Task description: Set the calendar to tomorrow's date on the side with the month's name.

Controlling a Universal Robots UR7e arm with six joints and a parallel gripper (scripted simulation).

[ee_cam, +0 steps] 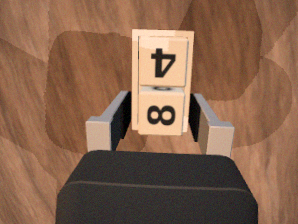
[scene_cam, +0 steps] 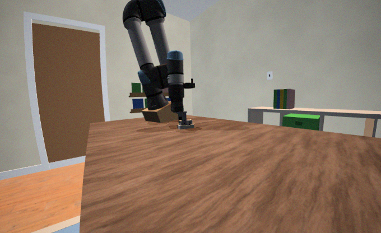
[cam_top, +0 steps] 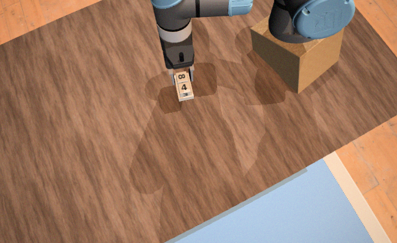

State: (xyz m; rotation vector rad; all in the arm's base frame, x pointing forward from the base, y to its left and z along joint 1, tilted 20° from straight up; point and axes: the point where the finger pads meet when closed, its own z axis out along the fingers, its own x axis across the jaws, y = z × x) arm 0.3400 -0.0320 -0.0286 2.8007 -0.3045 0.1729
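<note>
Right now the calendar tray is 3 cm below my hand and 2 cm to the left of it. From my hand the other things lie so: digit cube (3 cm to the left, 1 cm below, 1 cm ahead).
</note>
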